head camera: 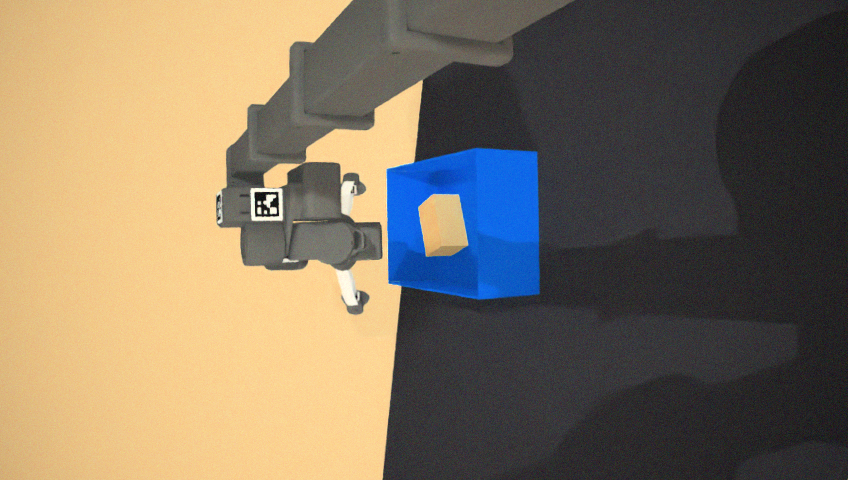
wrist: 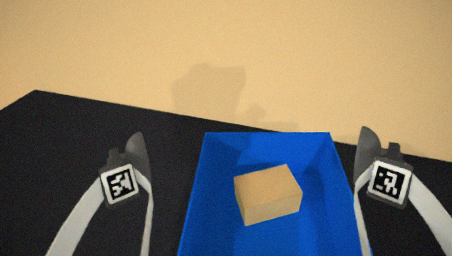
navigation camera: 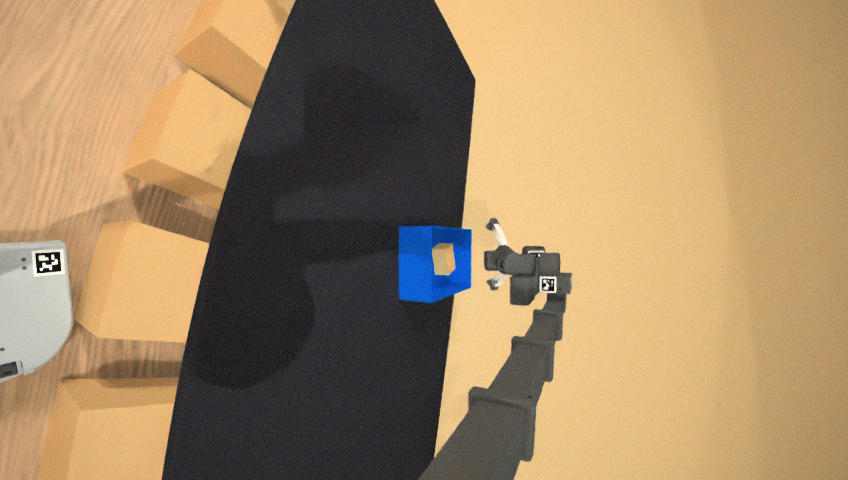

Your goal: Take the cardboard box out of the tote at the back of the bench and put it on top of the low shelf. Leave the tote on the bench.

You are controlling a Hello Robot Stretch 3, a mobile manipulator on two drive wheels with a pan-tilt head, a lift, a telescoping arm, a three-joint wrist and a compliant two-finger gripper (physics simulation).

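Frame: origin at the robot's base, x right, y ahead, z up, level; centimetres.
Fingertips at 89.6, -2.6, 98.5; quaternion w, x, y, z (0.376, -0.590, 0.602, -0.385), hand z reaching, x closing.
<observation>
Offsets run from my fingertips to a thing's top centre, as dx, dy, dz. Level surfaces: height alone.
The tan cardboard box {+9.6, -3.0, -17.0} (head camera: 443, 226) (navigation camera: 443, 259) (wrist: 268, 195) lies inside the blue tote {+1.4, -2.6, -12.3} (head camera: 508, 226) (navigation camera: 414, 261) (wrist: 205, 200), turned a little against its walls. The tote stands on the black bench {dz -22.3} (head camera: 464, 356) (navigation camera: 357, 199) (wrist: 75, 140), at its wall-side edge. My gripper (head camera: 354, 242) (navigation camera: 493, 254) (wrist: 249, 149) is open, its fingers spread wide and empty. In the head and navigation views it shows beside the tote, on the wall side. In the wrist view the box appears between the fingers, slightly right of their middle. The low shelf cannot be made out in these views.
A tan wall (head camera: 119, 356) (navigation camera: 624, 148) (wrist: 300, 50) shows beyond the bench. Several large tan boxes, one of them a near box (navigation camera: 148, 285), stand along the bench's other side on the wood floor {dz -98.5} (navigation camera: 77, 71). My base (navigation camera: 29, 309) shows at the navigation view's left edge.
</observation>
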